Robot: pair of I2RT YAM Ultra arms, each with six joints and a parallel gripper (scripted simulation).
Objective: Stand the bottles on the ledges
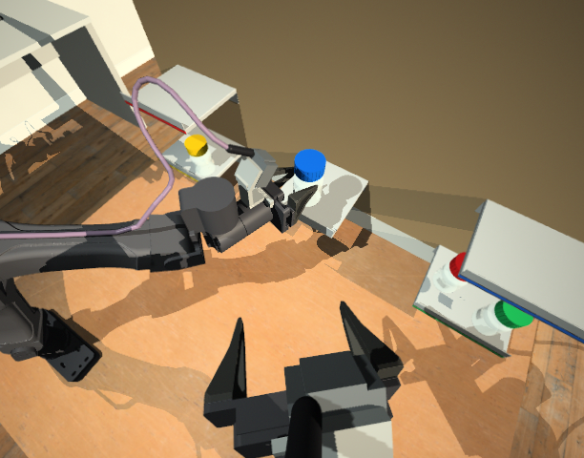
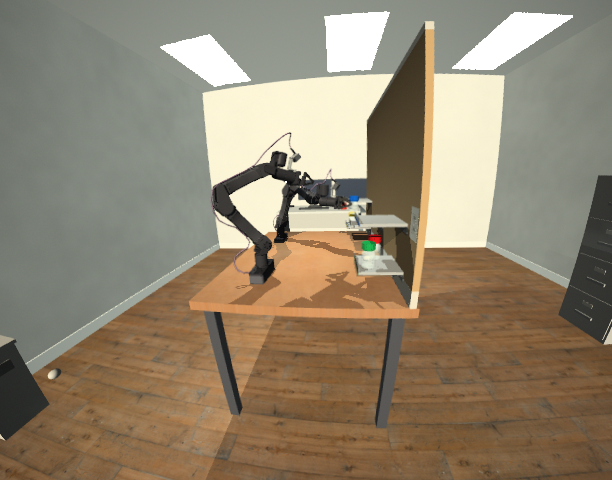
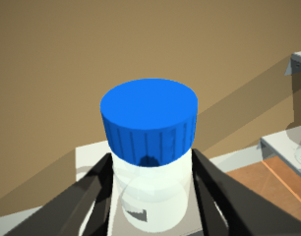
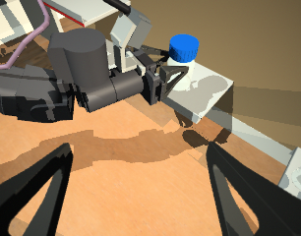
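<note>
The blue-capped bottle lies 260 mm ahead of my right hand, 150 mm below it and 110 mm to the left of it. Round my right hand: green-capped bottle (340 mm to the right, 300 mm below, 250 mm ahead); red-capped bottle (300 mm below, 300 mm ahead, 240 mm to the right); brown wall (430 mm ahead, 80 mm to the left, 10 mm above).
</note>
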